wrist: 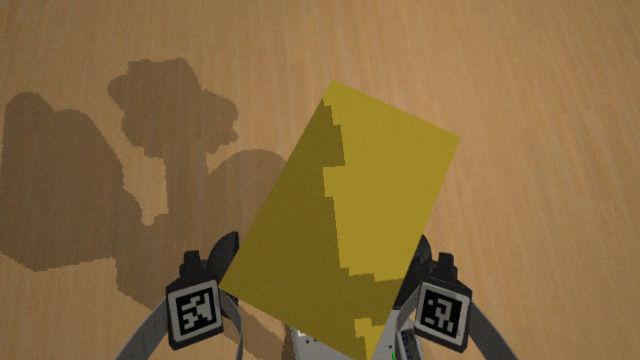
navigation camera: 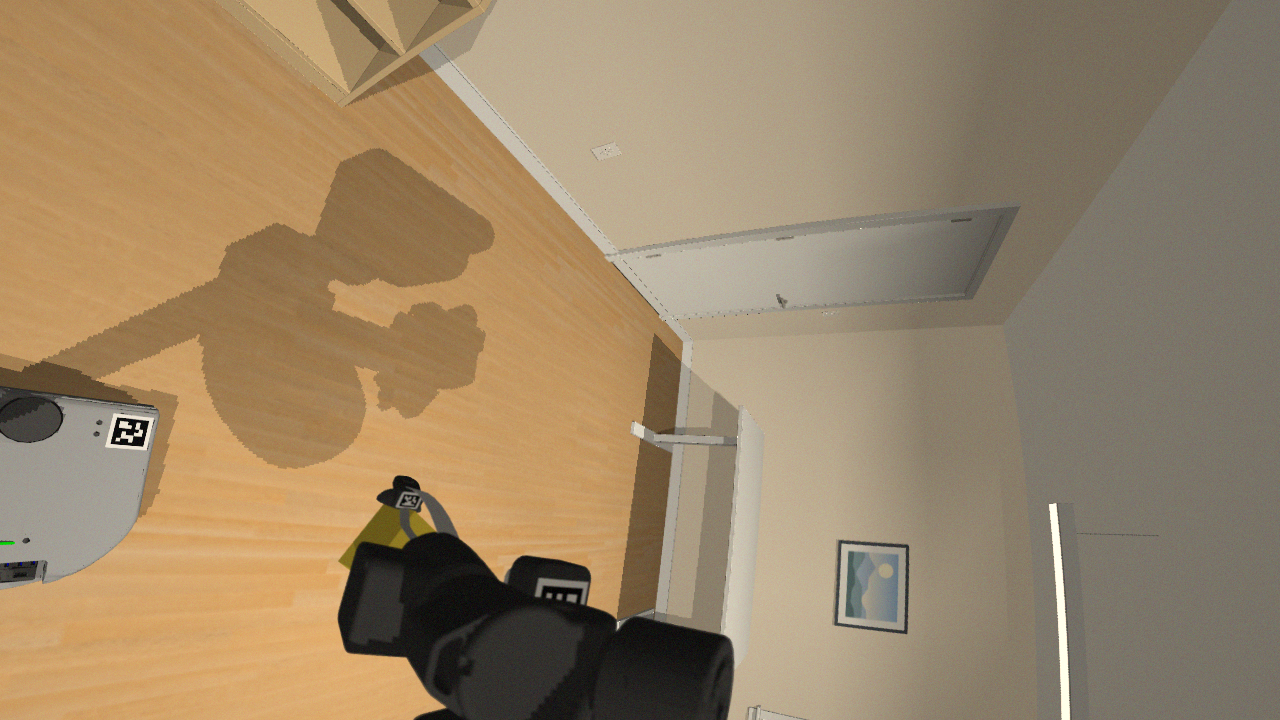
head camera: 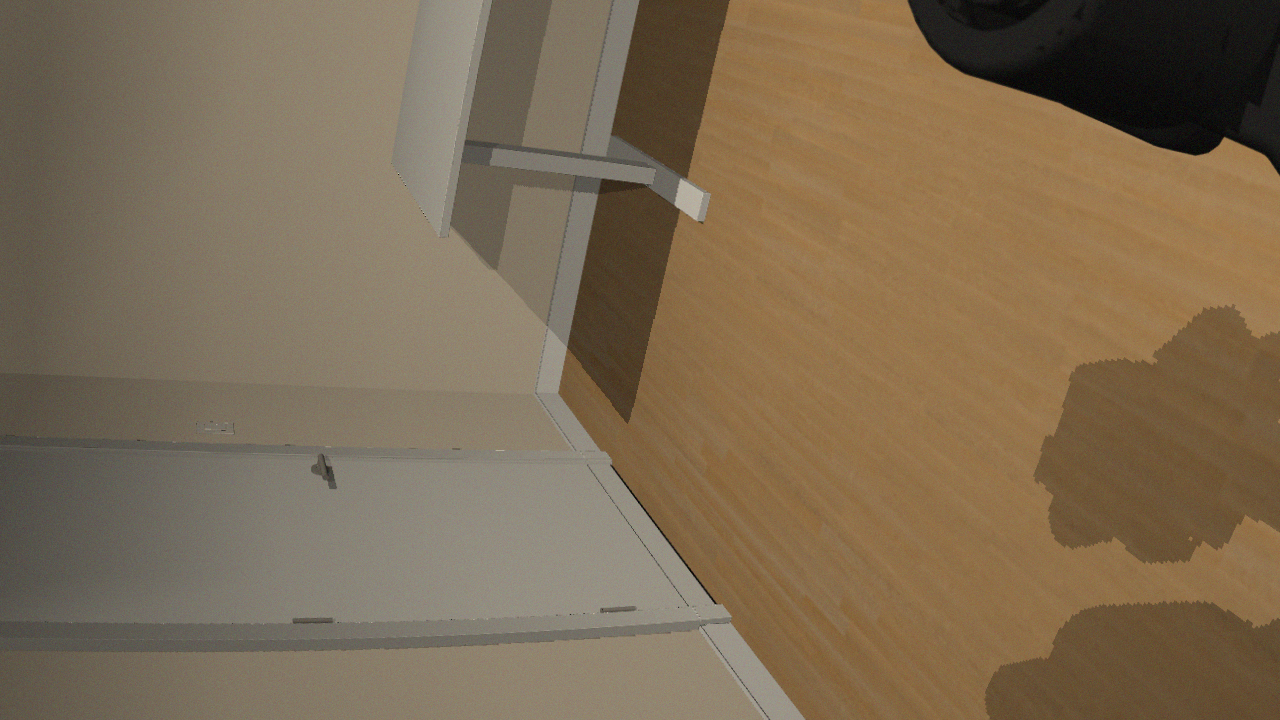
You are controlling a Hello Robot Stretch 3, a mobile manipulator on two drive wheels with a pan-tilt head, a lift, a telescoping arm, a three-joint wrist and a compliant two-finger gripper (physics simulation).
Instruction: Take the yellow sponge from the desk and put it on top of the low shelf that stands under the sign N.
Note:
In view: the gripper (navigation camera: 382, 548), a yellow sponge (navigation camera: 384, 528), a white desk (navigation camera: 741, 564), a framed picture (navigation camera: 872, 593), a white door (head camera: 120, 545) and a skirting (head camera: 585, 191).
The yellow sponge also shows in the wrist view (wrist: 327, 254). The gripper also shows in the wrist view (wrist: 322, 257). The white door also shows in the navigation camera view (navigation camera: 943, 254). The head camera view does not show the yellow sponge: it is out of frame.

